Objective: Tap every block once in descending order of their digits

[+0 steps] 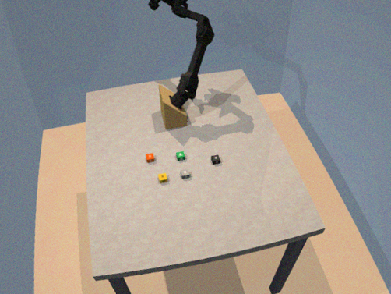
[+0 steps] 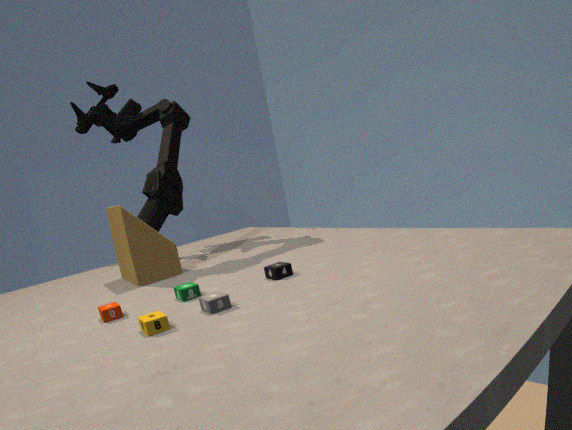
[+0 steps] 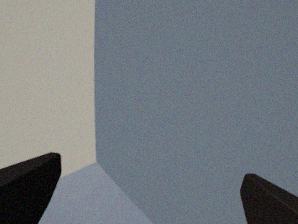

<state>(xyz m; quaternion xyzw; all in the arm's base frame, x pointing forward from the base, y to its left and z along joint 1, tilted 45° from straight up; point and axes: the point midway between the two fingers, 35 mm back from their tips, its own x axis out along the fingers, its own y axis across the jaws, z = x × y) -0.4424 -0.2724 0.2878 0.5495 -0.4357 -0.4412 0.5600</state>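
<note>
The yellow block lies 770 mm ahead of my gripper tip, 120 mm to the right of it and 530 mm below it. The rest, counted from my gripper tip: orange block 640 mm ahead, 150 mm to the right, 530 mm below; then green block 670 mm ahead, 20 mm to the right, 530 mm below; then black block 730 mm ahead, 120 mm to the left, 530 mm below.
</note>
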